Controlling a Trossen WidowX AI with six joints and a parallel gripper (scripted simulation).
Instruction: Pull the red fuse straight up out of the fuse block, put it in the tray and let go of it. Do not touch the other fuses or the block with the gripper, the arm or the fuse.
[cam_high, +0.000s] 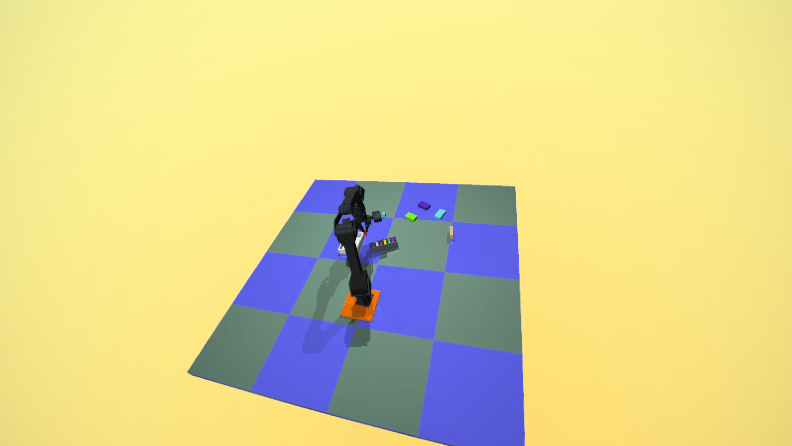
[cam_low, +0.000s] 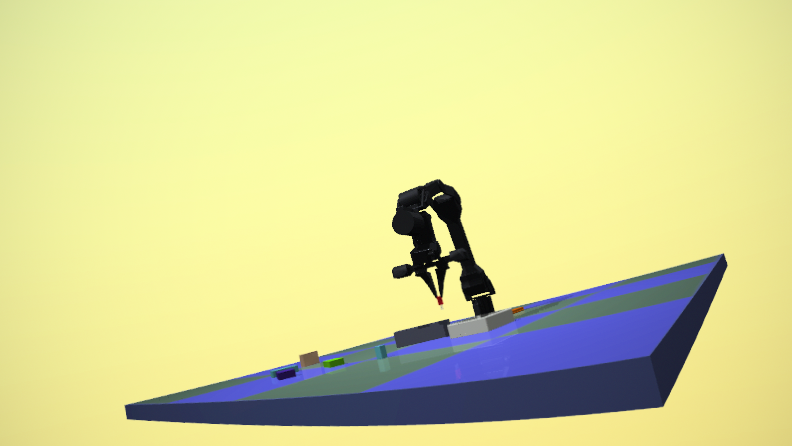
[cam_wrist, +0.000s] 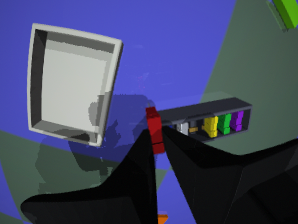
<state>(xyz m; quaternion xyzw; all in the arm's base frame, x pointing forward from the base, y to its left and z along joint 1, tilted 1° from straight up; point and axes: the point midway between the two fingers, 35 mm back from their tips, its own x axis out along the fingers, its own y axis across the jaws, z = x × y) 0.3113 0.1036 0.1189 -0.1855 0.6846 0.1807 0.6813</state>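
The white tray lies 20 mm behind my gripper tip, 90 mm to the left of it and 90 mm below it. Round my gripper tip: white fuse: 20 mm behind, 60 mm to the right, 70 mm below; then yellow fuse: 90 mm to the right, 70 mm below; then red fuse: 10 mm below.
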